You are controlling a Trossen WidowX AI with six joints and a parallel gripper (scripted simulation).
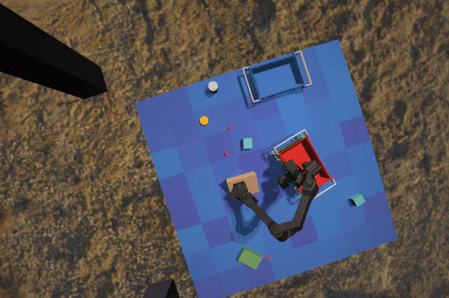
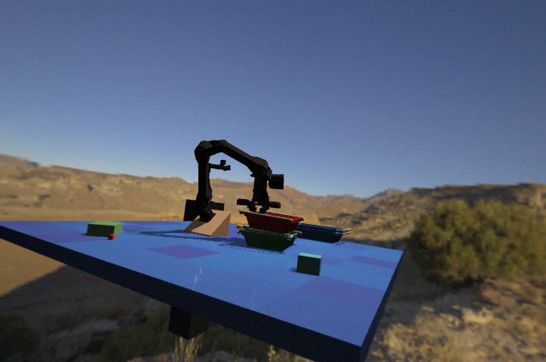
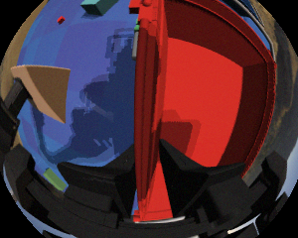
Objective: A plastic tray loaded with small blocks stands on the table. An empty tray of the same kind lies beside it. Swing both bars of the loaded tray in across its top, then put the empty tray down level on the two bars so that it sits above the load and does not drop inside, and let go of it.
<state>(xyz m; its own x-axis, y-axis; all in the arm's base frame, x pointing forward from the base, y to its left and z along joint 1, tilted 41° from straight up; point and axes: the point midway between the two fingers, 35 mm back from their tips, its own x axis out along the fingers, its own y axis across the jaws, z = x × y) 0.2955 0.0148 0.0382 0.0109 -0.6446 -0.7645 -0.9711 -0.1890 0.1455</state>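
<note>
Right now my gripper tip is 8 cm short of the red tray, 2 cm to the right of it and 3 cm below it. From my gripper tip the other things lie so: small red block 5 cm ahead, 1 cm to the left, 7 cm below; small red cube 26 cm behind, 47 cm to the right, 8 cm below; green block 36 cm behind, 43 cm to the right, 6 cm below.
</note>
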